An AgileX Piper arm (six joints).
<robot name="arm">
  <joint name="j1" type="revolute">
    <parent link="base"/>
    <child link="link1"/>
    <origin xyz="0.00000 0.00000 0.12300" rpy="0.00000 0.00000 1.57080"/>
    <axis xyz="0 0 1"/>
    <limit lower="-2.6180" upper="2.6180"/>
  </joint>
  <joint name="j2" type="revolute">
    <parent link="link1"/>
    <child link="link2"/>
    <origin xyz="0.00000 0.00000 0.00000" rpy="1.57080 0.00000 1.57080"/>
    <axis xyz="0 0 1"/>
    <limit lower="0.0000" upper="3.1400"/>
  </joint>
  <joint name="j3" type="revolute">
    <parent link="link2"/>
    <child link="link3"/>
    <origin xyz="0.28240 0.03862 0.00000" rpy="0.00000 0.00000 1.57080"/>
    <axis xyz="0 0 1"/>
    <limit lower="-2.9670" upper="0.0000"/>
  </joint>
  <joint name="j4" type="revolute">
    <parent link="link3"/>
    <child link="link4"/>
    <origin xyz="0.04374 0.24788 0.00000" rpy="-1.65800 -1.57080 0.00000"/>
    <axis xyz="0 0 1"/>
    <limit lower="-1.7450" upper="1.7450"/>
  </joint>
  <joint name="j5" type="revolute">
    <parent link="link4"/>
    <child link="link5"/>
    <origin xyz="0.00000 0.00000 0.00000" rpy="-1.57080 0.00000 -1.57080"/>
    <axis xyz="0 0 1"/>
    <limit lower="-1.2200" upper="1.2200"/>
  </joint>
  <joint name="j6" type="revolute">
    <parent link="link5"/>
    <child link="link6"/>
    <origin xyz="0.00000 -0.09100 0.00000" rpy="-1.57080 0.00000 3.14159"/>
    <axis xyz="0 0 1"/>
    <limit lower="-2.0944" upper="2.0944"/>
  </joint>
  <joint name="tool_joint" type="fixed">
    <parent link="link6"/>
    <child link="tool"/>
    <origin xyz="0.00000 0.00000 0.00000" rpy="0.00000 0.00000 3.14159"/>
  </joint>
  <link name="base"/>
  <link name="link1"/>
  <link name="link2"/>
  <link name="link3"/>
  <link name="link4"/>
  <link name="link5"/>
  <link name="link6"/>
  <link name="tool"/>
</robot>
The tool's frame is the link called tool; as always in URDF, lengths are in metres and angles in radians.
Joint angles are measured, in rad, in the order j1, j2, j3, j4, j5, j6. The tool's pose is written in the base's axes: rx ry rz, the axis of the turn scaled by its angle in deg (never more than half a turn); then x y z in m. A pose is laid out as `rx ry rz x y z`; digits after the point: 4 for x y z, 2 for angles.
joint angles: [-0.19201, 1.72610, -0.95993, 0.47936, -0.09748, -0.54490]
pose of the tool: 9.21 123.94 -11.33 0.3587 -0.0739 0.2049
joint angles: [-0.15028, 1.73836, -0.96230, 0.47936, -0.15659, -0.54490]
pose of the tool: 7.31 121.58 -11.87 0.3650 -0.0619 0.2052
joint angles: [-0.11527, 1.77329, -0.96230, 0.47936, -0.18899, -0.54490]
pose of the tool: 5.53 121.96 -11.65 0.3707 -0.0509 0.1945
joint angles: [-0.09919, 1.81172, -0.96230, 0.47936, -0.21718, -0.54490]
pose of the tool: 4.82 122.73 -11.95 0.3750 -0.0464 0.1820
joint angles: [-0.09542, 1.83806, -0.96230, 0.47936, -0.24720, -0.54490]
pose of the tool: 4.87 122.70 -12.75 0.3777 -0.0465 0.1741
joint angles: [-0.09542, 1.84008, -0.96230, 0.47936, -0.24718, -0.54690]
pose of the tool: 4.74 122.83 -12.81 0.3778 -0.0465 0.1734
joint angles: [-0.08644, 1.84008, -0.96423, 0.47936, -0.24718, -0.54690]
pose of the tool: 4.20 122.71 -12.51 0.3786 -0.0431 0.1739
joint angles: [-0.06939, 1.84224, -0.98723, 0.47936, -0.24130, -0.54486]
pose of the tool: 3.27 121.80 -11.70 0.3839 -0.0367 0.1789
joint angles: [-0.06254, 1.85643, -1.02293, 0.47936, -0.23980, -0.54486]
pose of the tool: 2.90 120.64 -11.42 0.3922 -0.0345 0.1830
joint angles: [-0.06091, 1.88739, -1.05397, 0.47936, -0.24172, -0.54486]
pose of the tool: 2.82 120.54 -11.43 0.4003 -0.0345 0.1795
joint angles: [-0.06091, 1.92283, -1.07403, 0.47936, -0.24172, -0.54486]
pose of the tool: 2.77 121.42 -11.43 0.4062 -0.0348 0.1707
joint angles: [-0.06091, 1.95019, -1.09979, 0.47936, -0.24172, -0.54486]
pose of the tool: 2.77 121.51 -11.42 0.4127 -0.0352 0.1665
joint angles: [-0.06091, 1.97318, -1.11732, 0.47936, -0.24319, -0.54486]
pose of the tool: 2.77 121.75 -11.47 0.4173 -0.0356 0.1618
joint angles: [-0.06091, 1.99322, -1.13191, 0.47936, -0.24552, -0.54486]
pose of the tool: 2.78 121.94 -11.54 0.4211 -0.0359 0.1575
